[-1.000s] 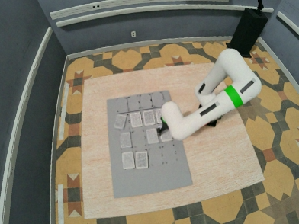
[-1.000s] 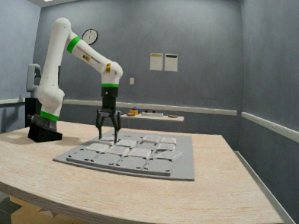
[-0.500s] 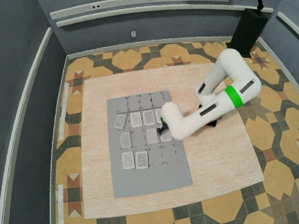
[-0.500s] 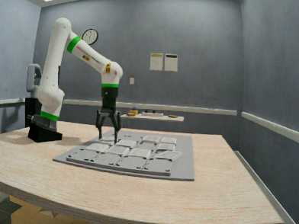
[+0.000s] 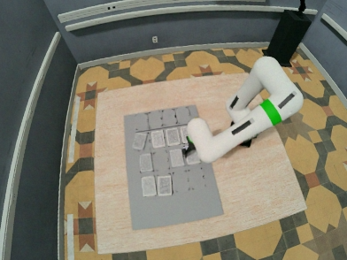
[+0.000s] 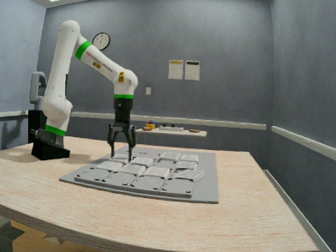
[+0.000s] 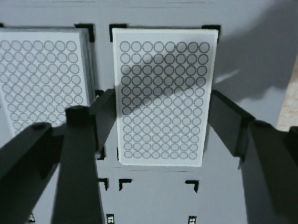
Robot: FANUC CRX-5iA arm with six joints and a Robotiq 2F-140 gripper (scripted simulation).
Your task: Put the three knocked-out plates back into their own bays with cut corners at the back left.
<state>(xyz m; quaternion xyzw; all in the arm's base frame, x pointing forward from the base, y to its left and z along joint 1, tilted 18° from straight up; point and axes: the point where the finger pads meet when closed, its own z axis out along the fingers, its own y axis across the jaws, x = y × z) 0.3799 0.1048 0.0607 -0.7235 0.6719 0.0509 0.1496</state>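
The plate is 2 cm below my hand.
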